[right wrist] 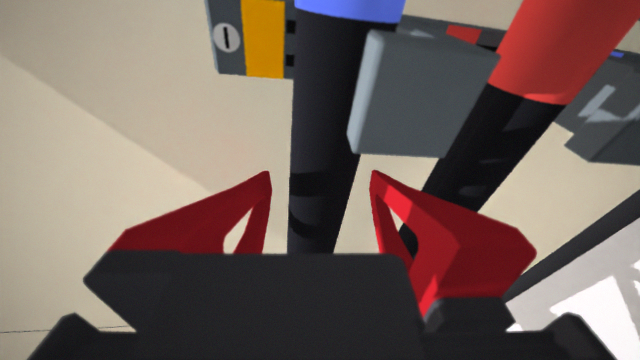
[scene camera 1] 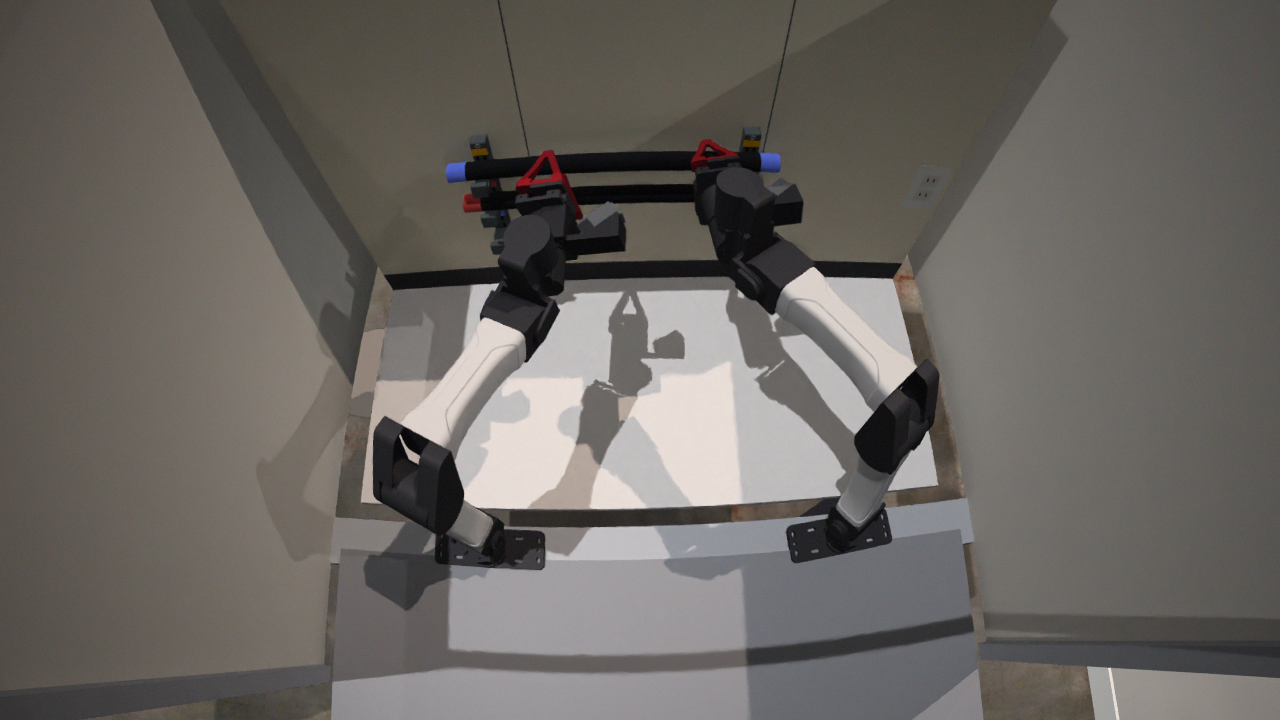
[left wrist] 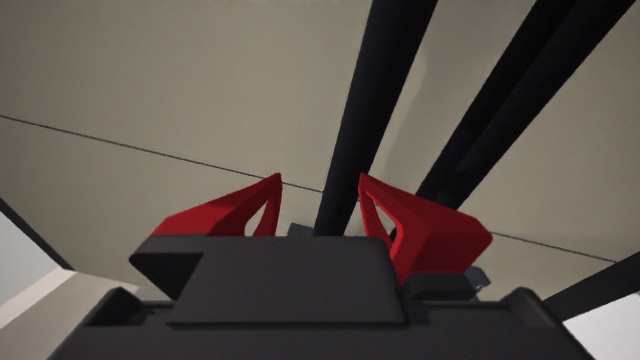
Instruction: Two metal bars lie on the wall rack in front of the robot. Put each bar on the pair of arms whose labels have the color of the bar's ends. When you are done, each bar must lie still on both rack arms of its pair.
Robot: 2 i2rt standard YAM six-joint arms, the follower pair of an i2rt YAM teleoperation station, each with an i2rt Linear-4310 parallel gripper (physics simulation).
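Seen in the pictures: left gripper, fingertip midpoint: (scene camera 1: pixel 554 162) (left wrist: pixel 320 180); right gripper, fingertip midpoint: (right wrist: pixel 320 180) (scene camera 1: pixel 706 155); left arm's base, origin of the base link: (scene camera 1: pixel 489 548); right arm's base, origin of the base link: (scene camera 1: pixel 839 535).
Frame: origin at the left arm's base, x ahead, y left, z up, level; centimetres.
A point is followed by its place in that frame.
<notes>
The blue-ended bar (scene camera 1: pixel 626 162) @[x 49.7, y -24.9, z 39.5 cm] (left wrist: pixel 385 75) @[x 49.3, y -21.6, z 38.4 cm] (right wrist: pixel 320 110) @[x 49.9, y -42.5, z 39.2 cm] lies across the top of the rack, beside the yellow labels. The red-ended bar (scene camera 1: pixel 626 193) @[x 50.0, y -24.8, z 32.2 cm] (left wrist: pixel 537 85) @[x 49.4, y -22.6, z 31.3 cm] (right wrist: pixel 560 50) @[x 50.1, y -45.0, z 32.0 cm] lies below it, near the red label (right wrist: pixel 464 34) @[x 52.7, y -44.7, z 33.5 cm]; its right end is hidden in the scene view. A blue label (right wrist: pixel 617 54) @[x 52.7, y -44.9, z 25.7 cm] shows lower on the rack. My left gripper (scene camera 1: pixel 548 161) @[x 49.1, y -14.5, z 40.5 cm] (left wrist: pixel 320 180) @[x 49.1, y -14.5, z 40.5 cm] is open, its fingers on either side of the blue-ended bar's line. My right gripper (scene camera 1: pixel 708 148) @[x 52.6, y -37.0, z 38.2 cm] (right wrist: pixel 320 180) @[x 52.6, y -37.0, z 38.2 cm] is open the same way, near the right rack column. Neither grips the bar; exact depth is unclear.
The left rack column (scene camera 1: pixel 479 143) @[x 52.0, y -3.0, z 42.8 cm] and right rack column (scene camera 1: pixel 750 136) @[x 52.7, y -43.3, z 42.5 cm] hold the arms. A grey rack arm plate (right wrist: pixel 420 95) @[x 47.6, y -44.1, z 37.5 cm] stands between the two bars, ahead of the right fingers. A white board (scene camera 1: pixel 680 447) @[x 18.7, y -33.8, z 1.2 cm] lies below, with tall side walls on both sides.
</notes>
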